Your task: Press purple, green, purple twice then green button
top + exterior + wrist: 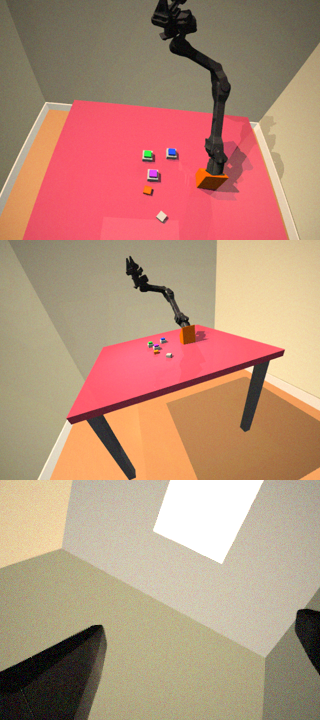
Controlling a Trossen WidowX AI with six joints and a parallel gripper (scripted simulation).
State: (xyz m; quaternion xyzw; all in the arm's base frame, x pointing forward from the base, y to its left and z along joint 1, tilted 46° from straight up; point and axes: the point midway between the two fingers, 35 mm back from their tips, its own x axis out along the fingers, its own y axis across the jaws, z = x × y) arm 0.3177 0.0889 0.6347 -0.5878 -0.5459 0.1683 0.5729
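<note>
Right now my gripper tip is 10 mm short of the purple button, 340 mm to the right of it and 650 mm above it. From my gripper tip the other things lie so: orange block (40 mm ahead, 410 mm to the left, 670 mm below); then green button (30 mm ahead, 240 mm to the left, 650 mm below); then blue button (90 mm behind, 230 mm to the left, 650 mm below).
</note>
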